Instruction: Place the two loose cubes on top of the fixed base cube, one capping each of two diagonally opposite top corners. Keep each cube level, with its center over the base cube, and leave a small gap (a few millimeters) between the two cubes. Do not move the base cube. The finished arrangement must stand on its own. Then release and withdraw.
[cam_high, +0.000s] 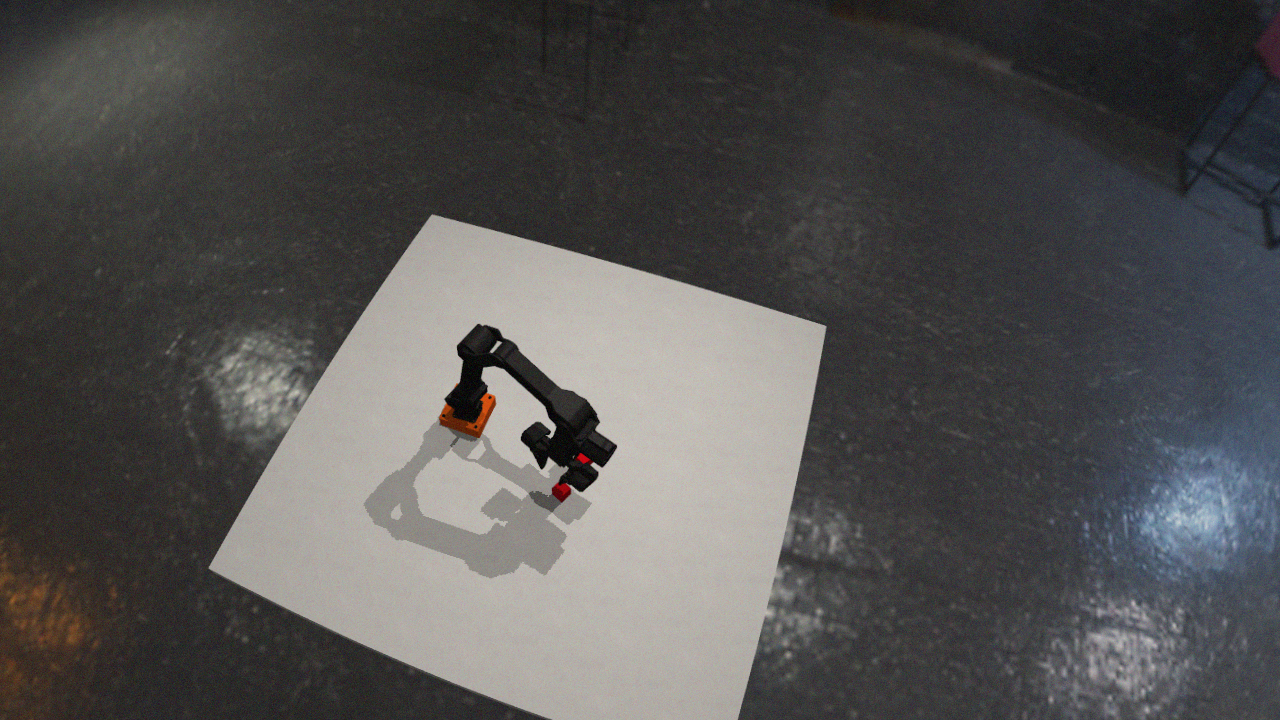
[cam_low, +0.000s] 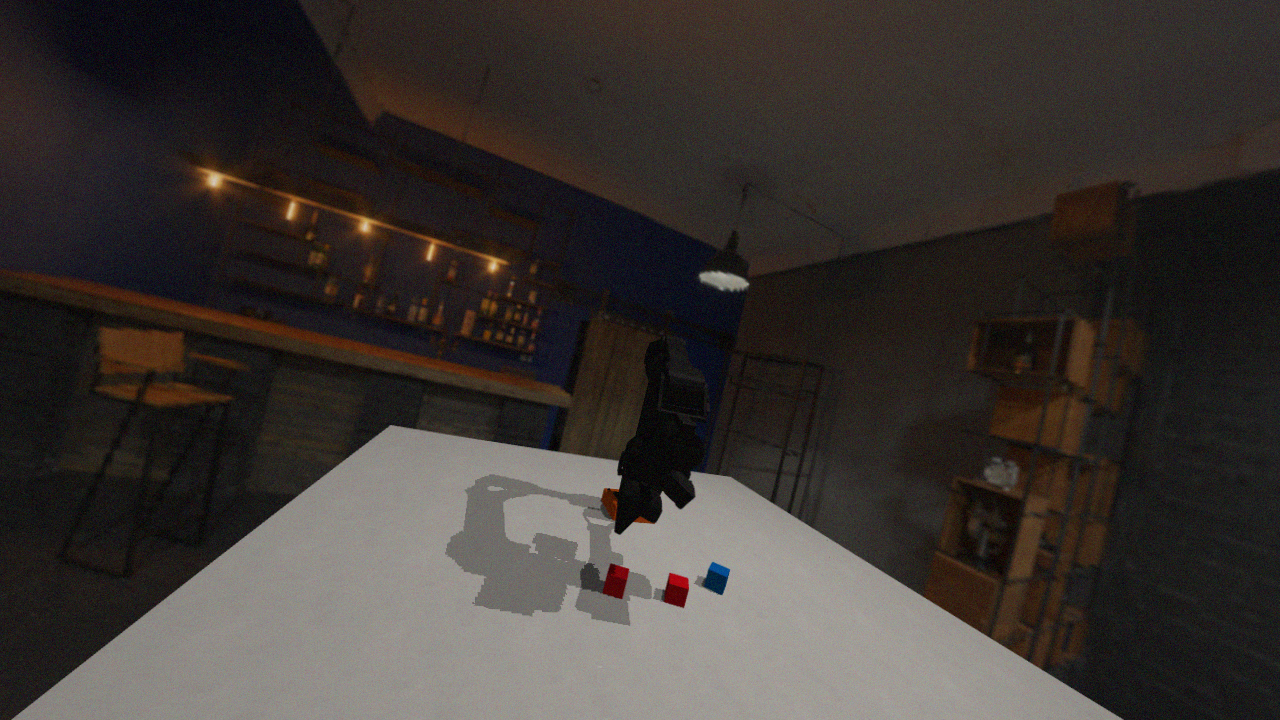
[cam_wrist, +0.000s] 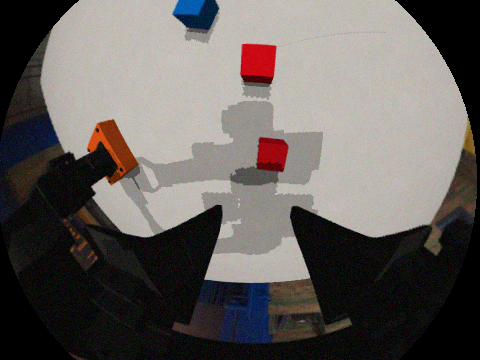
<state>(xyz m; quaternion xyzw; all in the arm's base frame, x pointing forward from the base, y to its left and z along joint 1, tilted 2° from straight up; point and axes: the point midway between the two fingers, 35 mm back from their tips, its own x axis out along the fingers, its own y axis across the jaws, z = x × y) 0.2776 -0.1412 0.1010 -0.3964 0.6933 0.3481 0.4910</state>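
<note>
My gripper tip is now 22 cm to the right of the blue base cube, 9 cm above it and 3 cm short of it.
</note>
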